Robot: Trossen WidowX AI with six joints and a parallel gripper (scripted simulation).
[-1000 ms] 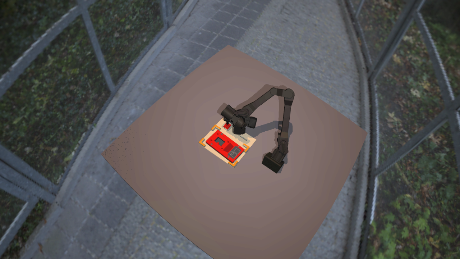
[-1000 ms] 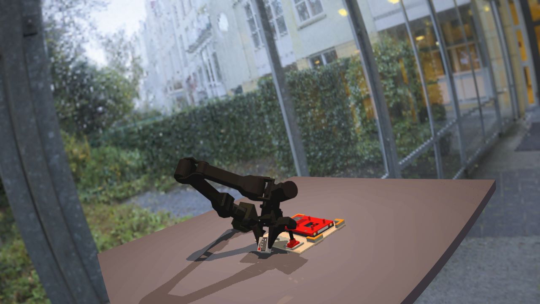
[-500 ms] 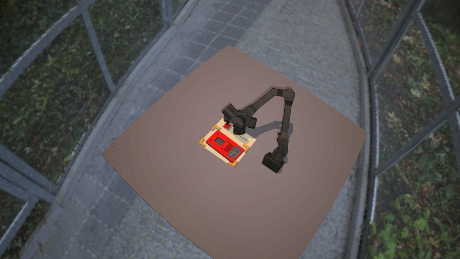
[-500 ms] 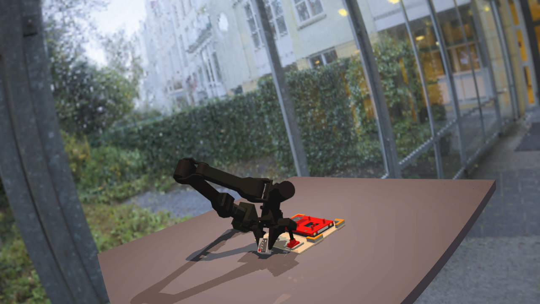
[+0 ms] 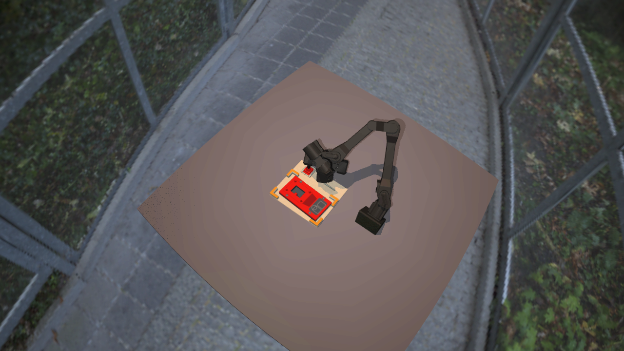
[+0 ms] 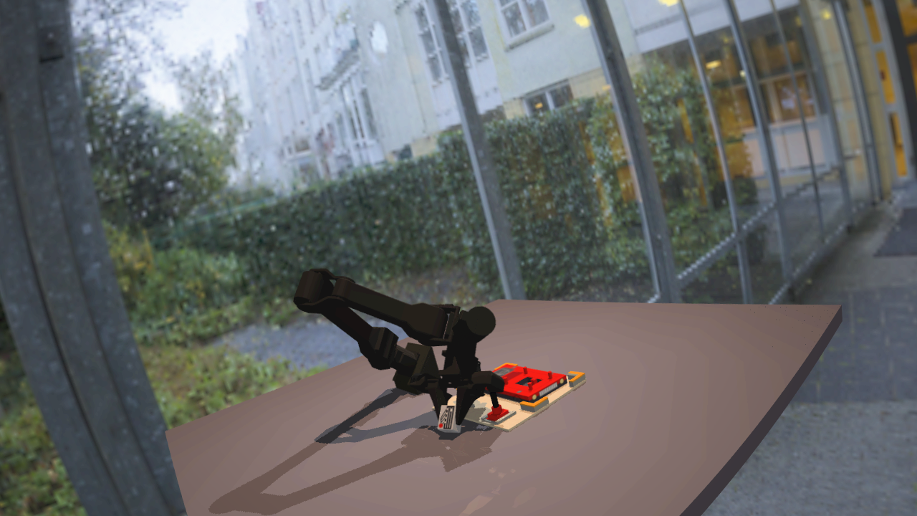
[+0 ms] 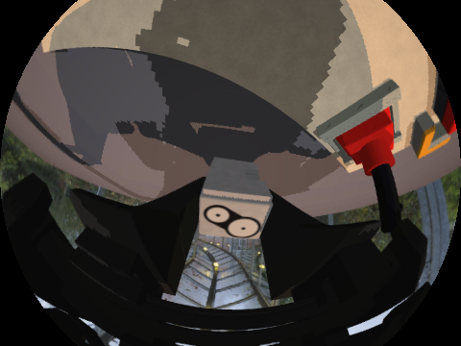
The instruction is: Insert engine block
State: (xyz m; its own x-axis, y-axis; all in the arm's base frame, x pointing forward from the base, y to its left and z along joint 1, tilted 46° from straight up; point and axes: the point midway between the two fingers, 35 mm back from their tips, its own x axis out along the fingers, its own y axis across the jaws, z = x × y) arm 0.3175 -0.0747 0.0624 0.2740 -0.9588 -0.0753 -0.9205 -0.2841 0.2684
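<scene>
The grey engine block is 1 cm to the left of my gripper tip and 1 cm above it.
</scene>
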